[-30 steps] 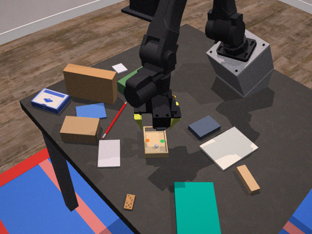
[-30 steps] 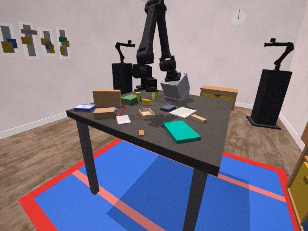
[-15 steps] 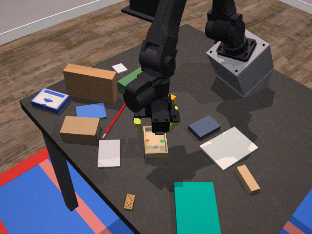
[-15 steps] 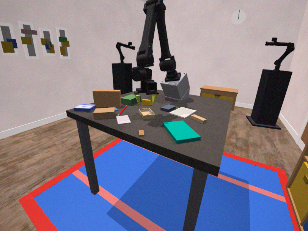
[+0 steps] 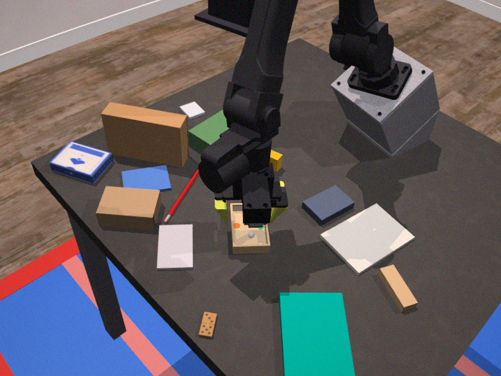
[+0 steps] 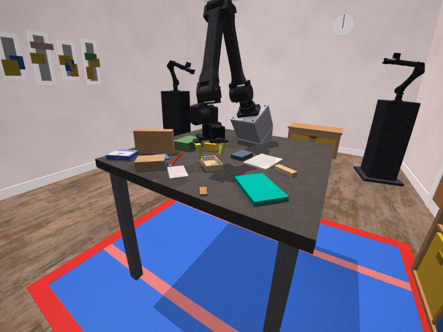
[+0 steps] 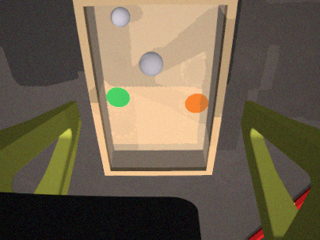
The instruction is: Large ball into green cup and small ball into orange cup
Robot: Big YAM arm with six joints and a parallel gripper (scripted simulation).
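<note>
Right now my hand is 30 mm above the wooden puzzle. Also, from my hand: white tile 120 mm behind, 200 mm to the left, 30 mm below; yellow block 190 mm behind, 70 mm to the right, 20 mm below; red pencil 10 mm behind, 170 mm to the right, 40 mm below.
</note>
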